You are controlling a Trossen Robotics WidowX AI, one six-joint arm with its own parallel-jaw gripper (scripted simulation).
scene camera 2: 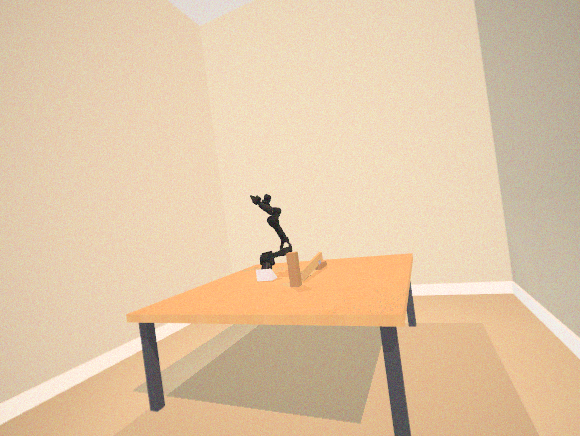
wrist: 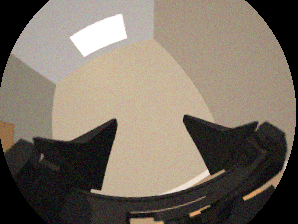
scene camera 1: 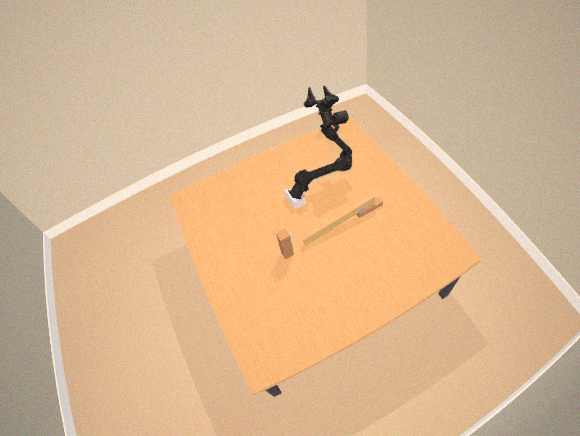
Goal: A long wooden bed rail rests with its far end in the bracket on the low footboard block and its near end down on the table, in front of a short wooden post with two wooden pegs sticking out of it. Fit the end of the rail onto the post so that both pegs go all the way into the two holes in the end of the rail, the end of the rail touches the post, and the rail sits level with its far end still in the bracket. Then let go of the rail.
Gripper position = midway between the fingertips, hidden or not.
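Observation:
My gripper (wrist: 151,119) holds nothing, and it is open. There is a long wooden rail (scene camera 1: 320,231) in the scene as well, though in the wrist view the rail is out of frame.

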